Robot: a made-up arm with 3 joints. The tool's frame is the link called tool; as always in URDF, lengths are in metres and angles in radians. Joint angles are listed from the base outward. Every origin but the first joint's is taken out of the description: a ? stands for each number. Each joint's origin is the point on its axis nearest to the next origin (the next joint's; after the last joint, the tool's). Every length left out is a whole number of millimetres.
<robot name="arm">
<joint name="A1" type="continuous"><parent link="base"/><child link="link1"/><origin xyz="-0.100 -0.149 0.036" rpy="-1.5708 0.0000 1.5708"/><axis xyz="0 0 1"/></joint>
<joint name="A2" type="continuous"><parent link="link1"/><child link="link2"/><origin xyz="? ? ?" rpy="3.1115 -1.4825 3.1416"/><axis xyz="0 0 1"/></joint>
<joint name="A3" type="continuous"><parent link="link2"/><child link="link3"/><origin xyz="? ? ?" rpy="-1.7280 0.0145 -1.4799"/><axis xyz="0 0 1"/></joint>
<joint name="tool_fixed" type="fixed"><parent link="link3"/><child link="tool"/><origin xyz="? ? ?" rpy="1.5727 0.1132 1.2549"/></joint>
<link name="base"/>
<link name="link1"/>
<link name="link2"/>
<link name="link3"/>
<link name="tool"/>
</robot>
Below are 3 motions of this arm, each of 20 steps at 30 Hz.
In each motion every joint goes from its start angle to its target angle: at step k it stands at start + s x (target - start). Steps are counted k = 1, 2, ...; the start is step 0. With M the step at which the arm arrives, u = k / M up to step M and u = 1 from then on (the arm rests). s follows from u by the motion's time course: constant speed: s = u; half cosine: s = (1 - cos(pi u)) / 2; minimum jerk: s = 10 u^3 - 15 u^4 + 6 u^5.
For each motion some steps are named. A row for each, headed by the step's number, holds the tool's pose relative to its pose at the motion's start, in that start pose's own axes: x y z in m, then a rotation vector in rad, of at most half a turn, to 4 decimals.
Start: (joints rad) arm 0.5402 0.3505 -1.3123
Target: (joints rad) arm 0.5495 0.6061 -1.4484
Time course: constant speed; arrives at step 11
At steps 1, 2, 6, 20:
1: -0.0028 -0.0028 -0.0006 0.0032 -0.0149 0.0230
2: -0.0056 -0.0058 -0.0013 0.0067 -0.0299 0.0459
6: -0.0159 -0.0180 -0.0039 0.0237 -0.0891 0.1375
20: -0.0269 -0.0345 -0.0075 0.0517 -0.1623 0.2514

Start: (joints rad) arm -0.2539 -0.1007 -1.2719
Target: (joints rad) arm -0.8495 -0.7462 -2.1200
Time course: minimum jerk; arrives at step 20
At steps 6, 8, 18, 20:
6: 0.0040 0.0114 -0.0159 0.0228 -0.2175 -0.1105
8: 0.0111 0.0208 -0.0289 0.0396 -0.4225 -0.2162
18: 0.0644 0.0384 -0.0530 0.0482 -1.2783 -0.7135
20: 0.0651 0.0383 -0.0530 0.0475 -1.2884 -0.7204

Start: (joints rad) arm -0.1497 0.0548 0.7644
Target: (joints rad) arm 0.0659 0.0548 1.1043
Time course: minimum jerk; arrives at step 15
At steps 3, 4, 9, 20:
3: -0.0016 -0.0005 0.0019 -0.0052 0.0316 0.0012
4: -0.0032 -0.0010 0.0041 -0.0109 0.0666 0.0024
9: -0.0153 -0.0054 0.0234 -0.0625 0.3726 0.0117
20: -0.0201 -0.0074 0.0344 -0.0927 0.5458 0.0156

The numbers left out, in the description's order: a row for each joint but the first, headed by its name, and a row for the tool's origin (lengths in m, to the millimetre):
A2: -0.092 0.029 0.000
A3: 0.131 0.076 0.000
tool: -0.009 -0.041 0.000

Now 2 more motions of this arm.
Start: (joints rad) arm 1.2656 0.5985 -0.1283
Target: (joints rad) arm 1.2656 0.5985 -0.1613
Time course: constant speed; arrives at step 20
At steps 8, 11, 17, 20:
8: -0.0001 0.0000 -0.0006 0.0015 -0.0131 0.0000
11: -0.0001 0.0000 -0.0008 0.0021 -0.0180 0.0000
17: -0.0001 0.0000 -0.0012 0.0032 -0.0279 0.0001
20: -0.0001 0.0000 -0.0014 0.0037 -0.0328 0.0001

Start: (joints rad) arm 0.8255 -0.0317 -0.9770
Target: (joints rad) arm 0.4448 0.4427 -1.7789
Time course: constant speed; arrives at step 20
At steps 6, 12, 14, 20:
6: -0.0208 -0.0167 -0.0388 0.0052 -0.3771 0.1296
12: -0.0299 -0.0345 -0.0793 0.0242 -0.7483 0.2689
14: -0.0304 -0.0405 -0.0926 0.0336 -0.8700 0.3182
20: -0.0252 -0.0581 -0.1303 0.0717 -1.2268 0.4767

